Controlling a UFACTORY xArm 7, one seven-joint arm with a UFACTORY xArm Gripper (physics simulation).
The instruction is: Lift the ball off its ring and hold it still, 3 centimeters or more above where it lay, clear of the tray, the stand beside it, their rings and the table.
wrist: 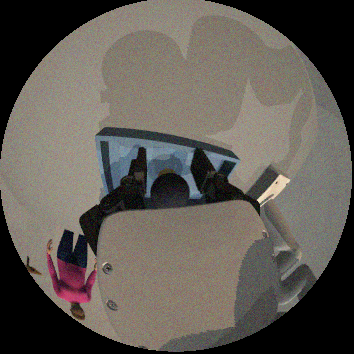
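Observation:
The dark ball shows in the wrist view just above the palm edge, between the two black fingers. Its lower part is hidden by the gripper body. A small yellow-orange edge, perhaps of its ring, shows just behind the ball. The blue tray with dark walls spreads behind the ball and fingers. My gripper is open, with one finger on each side of the ball and a narrow gap showing on both sides. I cannot tell how high the ball is above the tray.
A dark block with a cream face lies right of the tray; I cannot tell if it is the stand. Grey arm parts show beside it. A figure in a pink top is at lower left. Broad shadows fall beyond the tray.

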